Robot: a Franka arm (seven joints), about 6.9 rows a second.
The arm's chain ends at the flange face. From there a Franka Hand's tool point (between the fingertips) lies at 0.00 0.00 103.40 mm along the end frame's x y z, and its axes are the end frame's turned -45 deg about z.
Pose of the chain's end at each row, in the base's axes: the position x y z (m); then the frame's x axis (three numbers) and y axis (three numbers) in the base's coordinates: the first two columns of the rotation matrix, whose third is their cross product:
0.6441 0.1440 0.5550 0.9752 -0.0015 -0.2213 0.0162 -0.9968 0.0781
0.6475 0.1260 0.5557 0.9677 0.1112 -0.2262 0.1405 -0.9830 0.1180
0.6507 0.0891 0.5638 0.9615 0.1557 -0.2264 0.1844 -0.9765 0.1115
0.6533 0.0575 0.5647 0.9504 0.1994 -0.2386 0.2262 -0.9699 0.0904
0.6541 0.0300 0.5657 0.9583 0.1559 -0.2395 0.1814 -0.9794 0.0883
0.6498 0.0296 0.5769 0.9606 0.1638 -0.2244 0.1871 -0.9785 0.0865
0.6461 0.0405 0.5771 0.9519 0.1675 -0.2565 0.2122 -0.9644 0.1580
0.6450 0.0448 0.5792 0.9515 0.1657 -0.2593 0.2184 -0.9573 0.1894
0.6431 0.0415 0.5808 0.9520 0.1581 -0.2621 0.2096 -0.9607 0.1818
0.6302 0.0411 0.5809 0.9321 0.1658 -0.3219 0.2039 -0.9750 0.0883
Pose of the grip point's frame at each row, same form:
0.6213 0.1358 0.4545 0.6781 0.7038 -0.2117 0.7010 -0.7059 -0.1013
0.6259 0.1109 0.4557 0.5849 0.7737 -0.2434 0.7836 -0.6165 -0.0765
0.6296 0.0737 0.4637 0.5495 0.8006 -0.2389 0.8103 -0.5804 -0.0812
0.6312 0.0430 0.4647 0.5121 0.8268 -0.2326 0.8320 -0.5448 -0.1048
0.6313 0.0168 0.4657 0.5494 0.8028 -0.2318 0.8059 -0.5823 -0.1069
0.6286 0.0167 0.4765 0.5469 0.8077 -0.2198 0.8115 -0.5761 -0.0975
0.6233 0.0193 0.4785 0.5230 0.8004 -0.2931 0.8231 -0.5635 -0.0697
0.6226 0.0203 0.4813 0.5184 0.7941 -0.3173 0.8272 -0.5597 -0.0494
0.6200 0.0179 0.4828 0.5250 0.7911 -0.3139 0.8214 -0.5675 -0.0568
0.5993 0.0258 0.4834 0.5149 0.8067 -0.2901 0.8033 -0.5722 -0.1652

